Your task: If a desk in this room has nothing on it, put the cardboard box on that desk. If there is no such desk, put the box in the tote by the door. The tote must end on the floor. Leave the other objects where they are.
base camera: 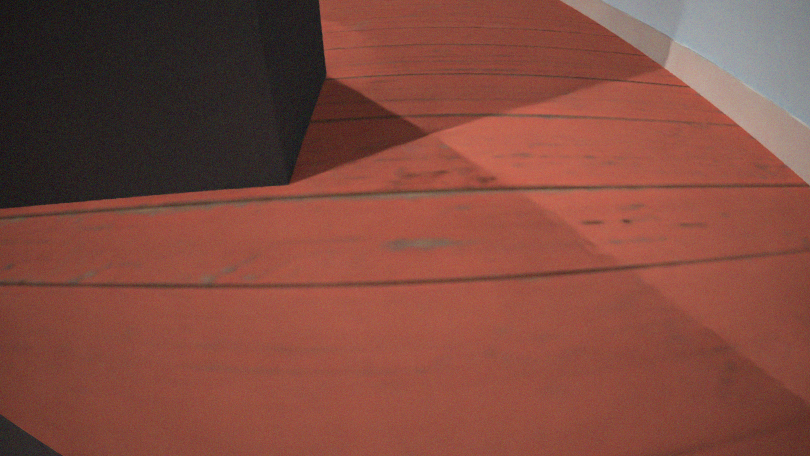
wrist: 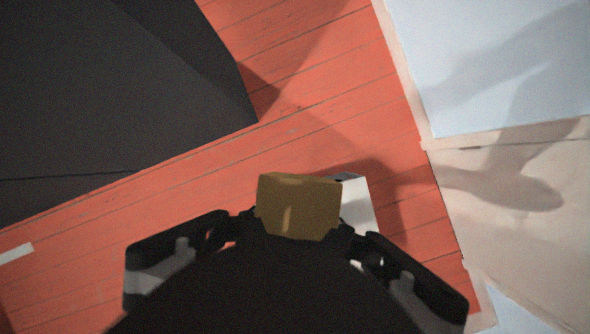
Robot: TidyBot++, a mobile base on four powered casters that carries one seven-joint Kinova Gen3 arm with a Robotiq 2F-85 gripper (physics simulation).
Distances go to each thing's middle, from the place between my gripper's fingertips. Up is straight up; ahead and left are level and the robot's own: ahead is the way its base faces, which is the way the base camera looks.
Right now my hand is 30 mm below the brown cardboard box (wrist: pixel 295 206).
